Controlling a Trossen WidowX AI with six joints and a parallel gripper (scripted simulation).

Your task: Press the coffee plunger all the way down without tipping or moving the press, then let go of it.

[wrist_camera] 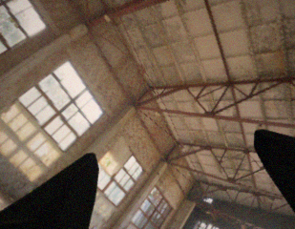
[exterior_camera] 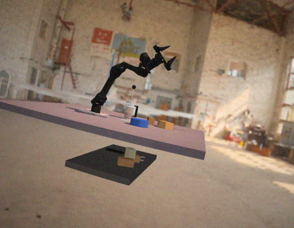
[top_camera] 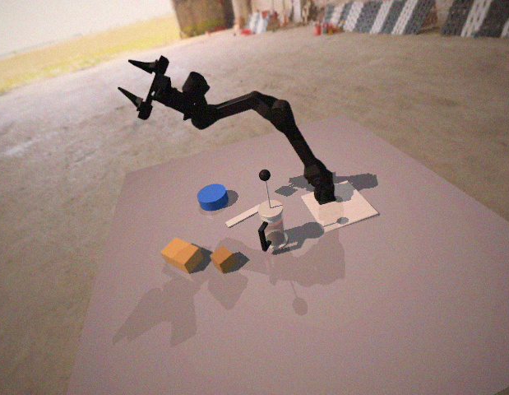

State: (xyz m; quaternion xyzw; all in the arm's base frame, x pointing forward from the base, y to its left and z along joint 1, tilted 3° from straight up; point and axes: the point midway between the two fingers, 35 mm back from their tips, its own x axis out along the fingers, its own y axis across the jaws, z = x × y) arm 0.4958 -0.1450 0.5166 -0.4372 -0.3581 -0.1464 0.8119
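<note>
My gripper tip is now 31 cm past the coffee press, 27 cm to the right of it and 40 cm above it. The rest, counted from my gripper tip: orange cube 14 cm behind, 31 cm to the left, 51 cm below; then blue disc 12 cm behind, 2 cm to the right, 51 cm below.
</note>
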